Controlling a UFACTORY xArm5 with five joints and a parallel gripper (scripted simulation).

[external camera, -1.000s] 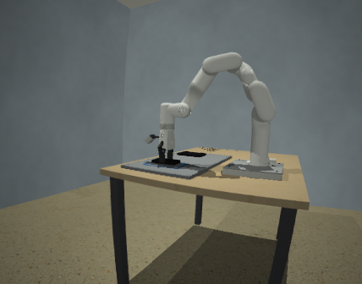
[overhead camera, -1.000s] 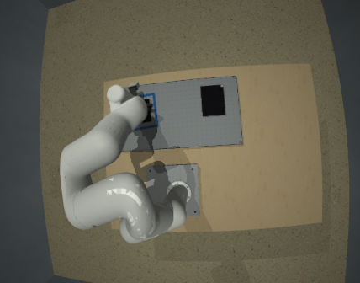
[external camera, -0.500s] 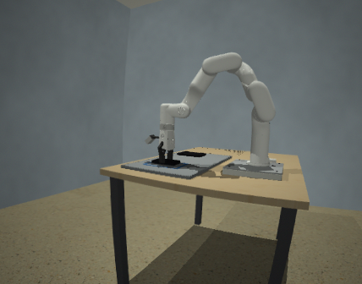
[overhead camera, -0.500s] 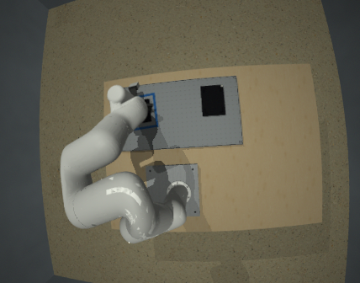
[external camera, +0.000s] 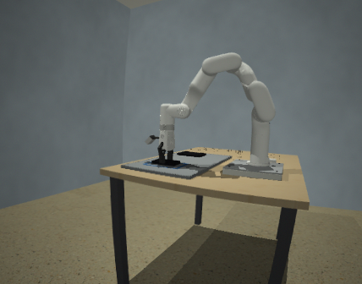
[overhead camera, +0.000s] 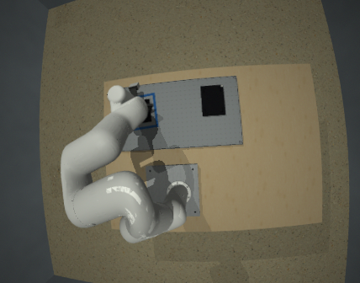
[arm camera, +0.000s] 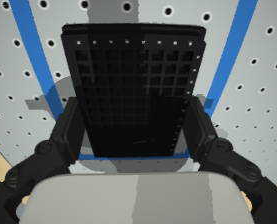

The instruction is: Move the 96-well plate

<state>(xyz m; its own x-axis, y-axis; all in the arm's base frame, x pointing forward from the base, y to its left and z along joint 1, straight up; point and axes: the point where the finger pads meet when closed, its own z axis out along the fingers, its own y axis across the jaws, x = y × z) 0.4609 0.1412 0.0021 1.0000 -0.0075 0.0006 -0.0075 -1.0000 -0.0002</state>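
The black 96-well plate is 10 mm below my hand. From my hand the other things lie so: black plate nest 390 mm to the right, 20 mm below.
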